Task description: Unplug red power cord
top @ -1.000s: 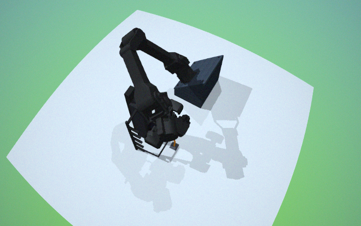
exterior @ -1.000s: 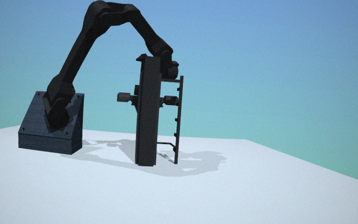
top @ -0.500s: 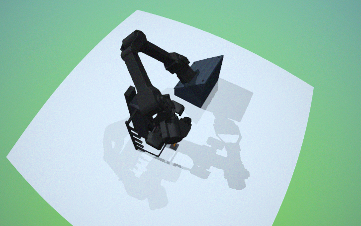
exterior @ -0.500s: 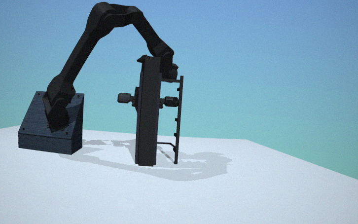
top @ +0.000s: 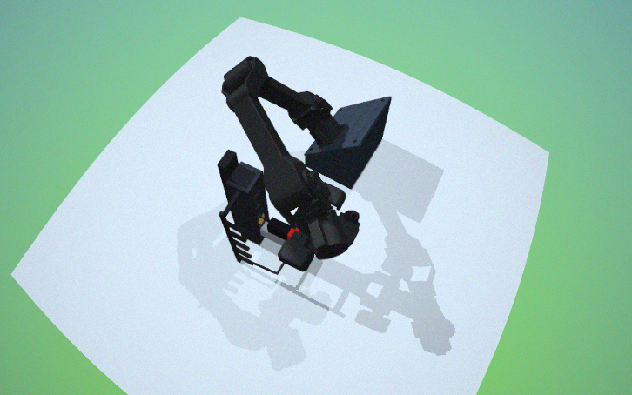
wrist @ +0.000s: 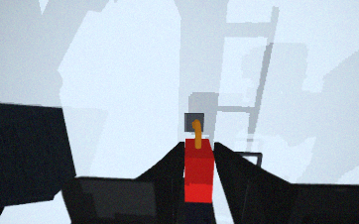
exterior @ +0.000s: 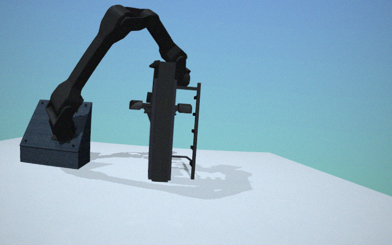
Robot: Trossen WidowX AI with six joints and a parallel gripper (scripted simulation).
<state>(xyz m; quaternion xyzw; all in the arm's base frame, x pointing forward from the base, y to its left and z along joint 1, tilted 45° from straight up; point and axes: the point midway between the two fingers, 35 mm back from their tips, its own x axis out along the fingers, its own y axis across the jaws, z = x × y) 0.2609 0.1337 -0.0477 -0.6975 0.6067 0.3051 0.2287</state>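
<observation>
The red plug is 1 cm ahead of my gripper tip and 5 cm to the right of it.
</observation>
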